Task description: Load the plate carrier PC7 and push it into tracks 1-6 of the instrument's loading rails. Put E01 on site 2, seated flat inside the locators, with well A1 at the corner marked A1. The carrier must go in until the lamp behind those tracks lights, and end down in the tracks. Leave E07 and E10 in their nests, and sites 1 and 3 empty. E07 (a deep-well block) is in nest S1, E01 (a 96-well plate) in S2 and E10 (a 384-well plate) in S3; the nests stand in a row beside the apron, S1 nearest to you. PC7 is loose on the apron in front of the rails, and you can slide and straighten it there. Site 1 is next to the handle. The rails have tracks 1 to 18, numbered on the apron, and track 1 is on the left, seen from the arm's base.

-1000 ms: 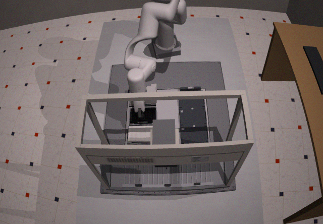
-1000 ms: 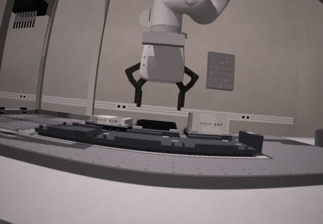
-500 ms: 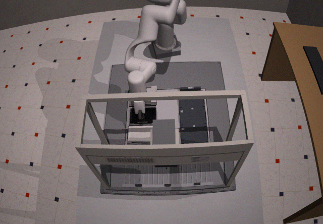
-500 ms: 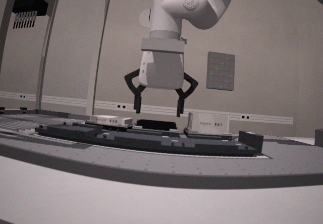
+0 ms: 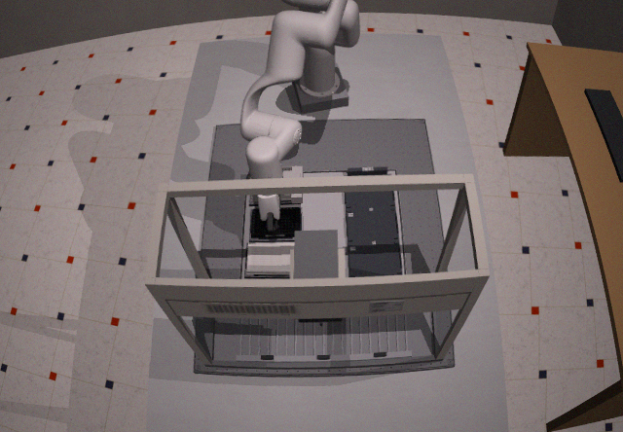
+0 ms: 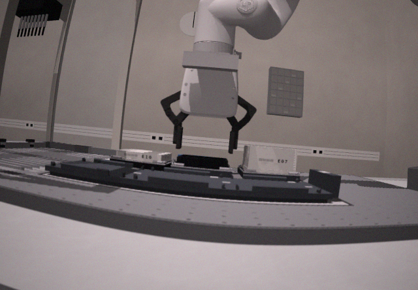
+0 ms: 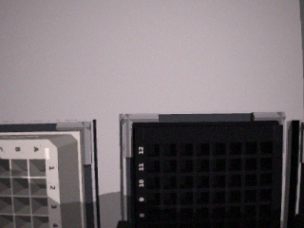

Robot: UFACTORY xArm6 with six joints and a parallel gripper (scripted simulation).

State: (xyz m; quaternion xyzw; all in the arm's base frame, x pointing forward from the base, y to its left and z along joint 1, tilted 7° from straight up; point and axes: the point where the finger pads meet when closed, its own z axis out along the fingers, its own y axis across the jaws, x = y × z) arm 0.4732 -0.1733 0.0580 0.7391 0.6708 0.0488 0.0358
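Now: the well plate E01 30 mm below my hand. Round my hand: nest S2: 40 mm below; then plate carrier PC7: 250 mm to the left, 30 mm below, 30 mm ahead; then pipetting head: 360 mm ahead, 230 mm above, 80 mm to the left.
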